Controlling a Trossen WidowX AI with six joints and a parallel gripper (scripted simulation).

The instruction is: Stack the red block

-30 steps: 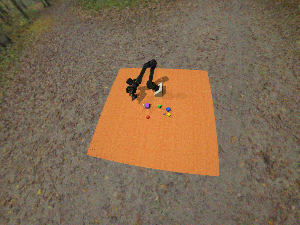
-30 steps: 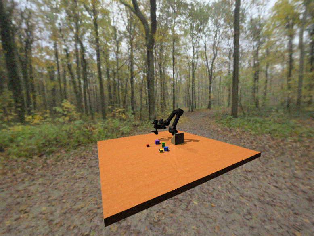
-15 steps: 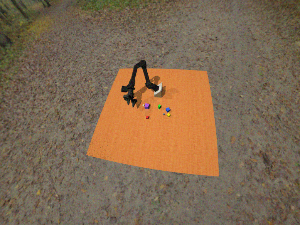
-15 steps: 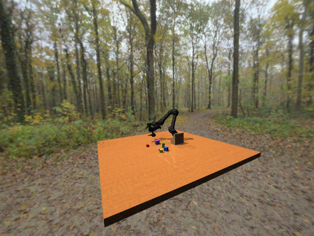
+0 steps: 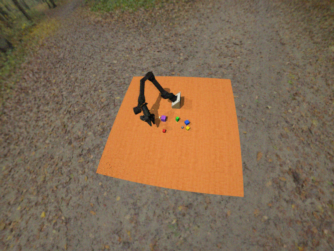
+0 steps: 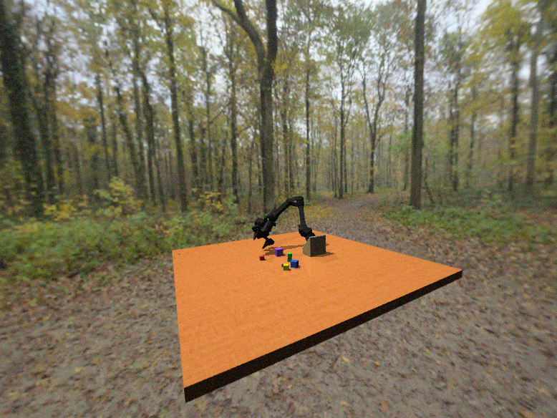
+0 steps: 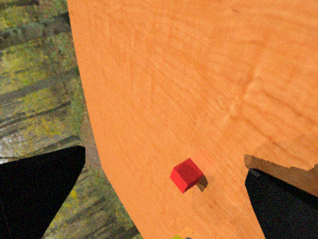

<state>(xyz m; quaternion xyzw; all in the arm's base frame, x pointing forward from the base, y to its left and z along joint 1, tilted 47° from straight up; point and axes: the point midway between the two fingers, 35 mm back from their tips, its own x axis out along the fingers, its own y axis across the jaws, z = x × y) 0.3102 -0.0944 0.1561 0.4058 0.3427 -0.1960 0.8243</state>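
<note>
My gripper tip is 20 mm short of the red block, 100 mm to the right of it and 60 mm above it. The rest, counted from my gripper tip: small grey block (50 mm behind, 270 mm to the left, 60 mm below); then purple block (110 mm behind, 80 mm to the left, 50 mm below); then blue block (100 mm behind, 310 mm to the left, 60 mm below).
</note>
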